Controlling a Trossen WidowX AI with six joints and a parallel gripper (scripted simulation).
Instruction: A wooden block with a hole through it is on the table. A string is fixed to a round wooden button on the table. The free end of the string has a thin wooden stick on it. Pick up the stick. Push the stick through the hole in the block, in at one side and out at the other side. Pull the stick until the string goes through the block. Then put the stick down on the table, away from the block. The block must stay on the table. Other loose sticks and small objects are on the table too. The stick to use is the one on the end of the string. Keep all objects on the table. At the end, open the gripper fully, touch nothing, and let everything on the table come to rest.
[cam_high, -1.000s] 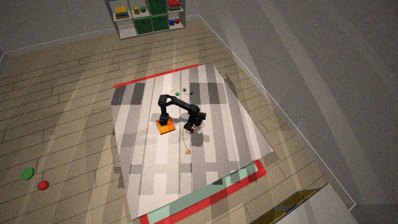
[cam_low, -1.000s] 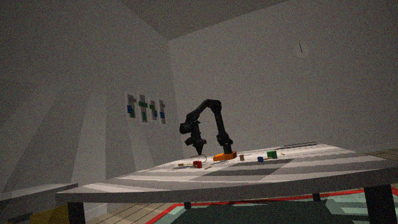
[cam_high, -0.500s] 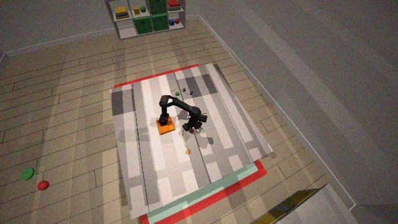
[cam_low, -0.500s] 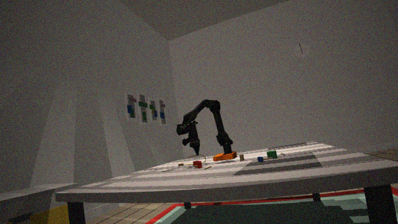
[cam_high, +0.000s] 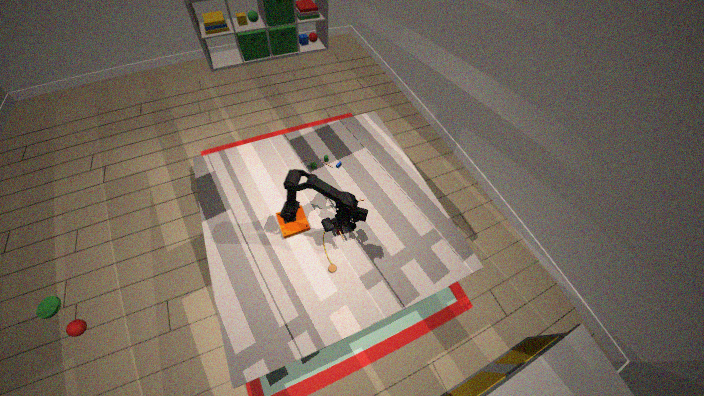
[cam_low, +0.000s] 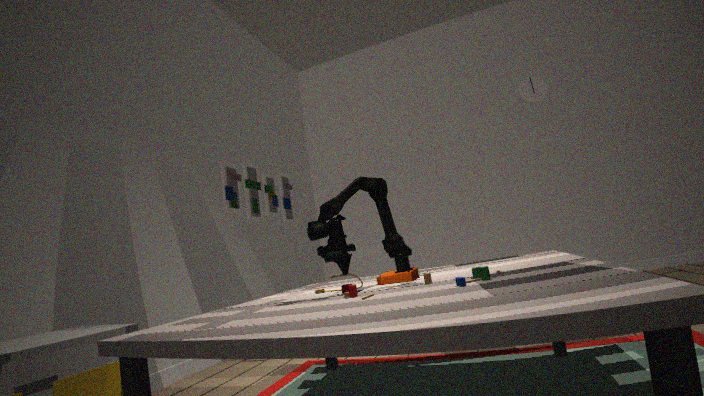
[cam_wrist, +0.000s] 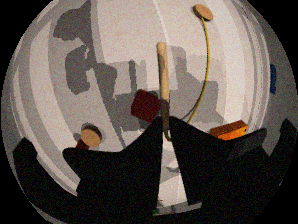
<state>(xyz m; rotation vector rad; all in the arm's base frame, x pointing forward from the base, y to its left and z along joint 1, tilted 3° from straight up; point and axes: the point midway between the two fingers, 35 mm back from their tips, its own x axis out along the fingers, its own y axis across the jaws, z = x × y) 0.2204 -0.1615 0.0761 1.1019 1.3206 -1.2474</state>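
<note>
The red wooden block is 50 mm below my gripper tip and 10 mm ahead of it. The rest, counted from my gripper tip: wooden disc: 110 mm ahead, 60 mm to the left, 60 mm below; round wooden button: 170 mm to the right, 90 mm behind, 60 mm below; loose stick: 170 mm ahead, 150 mm to the left, 60 mm below.
</note>
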